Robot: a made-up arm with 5 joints.
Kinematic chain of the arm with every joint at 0, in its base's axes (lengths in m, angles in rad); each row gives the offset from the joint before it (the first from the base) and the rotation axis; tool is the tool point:
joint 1: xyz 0 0 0.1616 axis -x
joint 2: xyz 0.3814 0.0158 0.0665 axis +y
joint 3: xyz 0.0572 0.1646 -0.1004 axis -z
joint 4: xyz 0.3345 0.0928 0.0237 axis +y
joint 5: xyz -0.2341 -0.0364 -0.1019 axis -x
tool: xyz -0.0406 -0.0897 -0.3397
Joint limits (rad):
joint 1: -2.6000..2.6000
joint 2: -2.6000..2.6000
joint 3: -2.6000..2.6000
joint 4: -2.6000..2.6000
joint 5: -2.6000..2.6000
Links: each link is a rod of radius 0.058 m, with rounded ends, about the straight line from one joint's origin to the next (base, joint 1, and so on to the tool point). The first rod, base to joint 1, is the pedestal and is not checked.
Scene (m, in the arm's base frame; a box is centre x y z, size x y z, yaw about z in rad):
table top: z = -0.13
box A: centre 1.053 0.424 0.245 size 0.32 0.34 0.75 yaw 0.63
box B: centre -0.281 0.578 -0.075 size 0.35 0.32 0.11 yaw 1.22
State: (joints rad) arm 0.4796 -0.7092 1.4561 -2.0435 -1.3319
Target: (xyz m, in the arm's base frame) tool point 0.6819 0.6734 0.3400
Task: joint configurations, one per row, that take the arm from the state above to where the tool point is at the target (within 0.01 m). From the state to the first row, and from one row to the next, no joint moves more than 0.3 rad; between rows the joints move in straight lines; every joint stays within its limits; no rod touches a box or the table.
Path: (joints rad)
1: 0.5241 -0.9799 1.5512 -1.9529 -1.4410
2: 0.5687 -1.2506 1.6463 -1.8623 -1.5501
3: 0.6132 -1.5213 1.7414 -1.7717 -1.6592
4: 0.8667 -1.5574 1.5374 -1.7659 -1.7609
5: 1.1201 -1.5934 1.3335 -1.7601 -1.8627
6: 1.3736 -1.6295 1.1295 -1.7543 -1.9645

